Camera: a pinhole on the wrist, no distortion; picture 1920 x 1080 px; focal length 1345.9 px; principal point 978.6 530.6 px. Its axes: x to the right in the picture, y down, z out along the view. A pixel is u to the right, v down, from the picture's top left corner.
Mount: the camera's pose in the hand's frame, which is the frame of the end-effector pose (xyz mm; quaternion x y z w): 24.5 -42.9 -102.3 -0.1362 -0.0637 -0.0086 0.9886
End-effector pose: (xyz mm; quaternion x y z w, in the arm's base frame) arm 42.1 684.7 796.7 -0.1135 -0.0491 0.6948 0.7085
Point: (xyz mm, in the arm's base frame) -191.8 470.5 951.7
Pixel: 176 1039
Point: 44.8 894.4 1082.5
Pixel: 1773 60
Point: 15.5 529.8 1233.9
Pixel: 585 64
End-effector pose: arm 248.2 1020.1 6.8 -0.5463 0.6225 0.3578 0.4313
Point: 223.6 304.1 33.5
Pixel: behind the camera
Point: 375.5 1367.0 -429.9
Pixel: 1787 99
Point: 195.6 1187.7 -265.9
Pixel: 1798 662
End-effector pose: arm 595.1 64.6 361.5 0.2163 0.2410 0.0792 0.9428
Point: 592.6 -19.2 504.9
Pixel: 581 328
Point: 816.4 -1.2 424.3
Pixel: 1821 164
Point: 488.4 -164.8 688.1
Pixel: 127 113
